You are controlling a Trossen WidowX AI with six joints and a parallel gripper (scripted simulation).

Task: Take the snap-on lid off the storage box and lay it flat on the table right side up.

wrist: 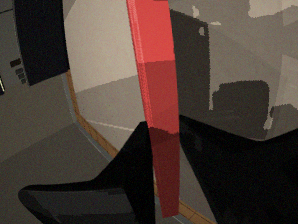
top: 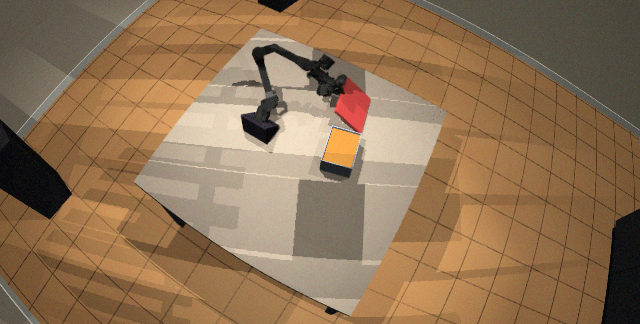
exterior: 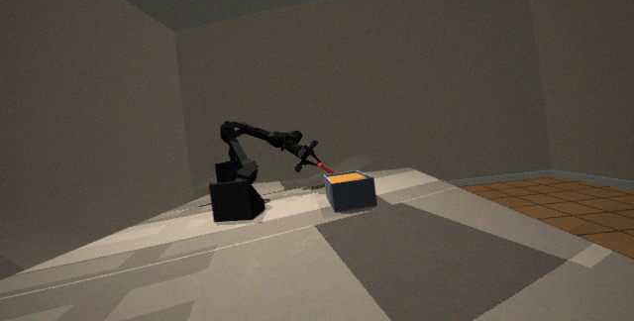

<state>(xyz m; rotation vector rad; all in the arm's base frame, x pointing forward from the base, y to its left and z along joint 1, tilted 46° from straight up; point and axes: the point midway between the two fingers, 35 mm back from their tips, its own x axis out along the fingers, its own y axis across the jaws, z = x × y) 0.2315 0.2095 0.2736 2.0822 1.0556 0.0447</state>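
Right now my gripper tip is 6 cm short of the red lid, 2 cm to the right of it and 5 cm above it. The rest, counted from my gripper tip: storage box 16 cm ahead, 24 cm to the right, 8 cm below.
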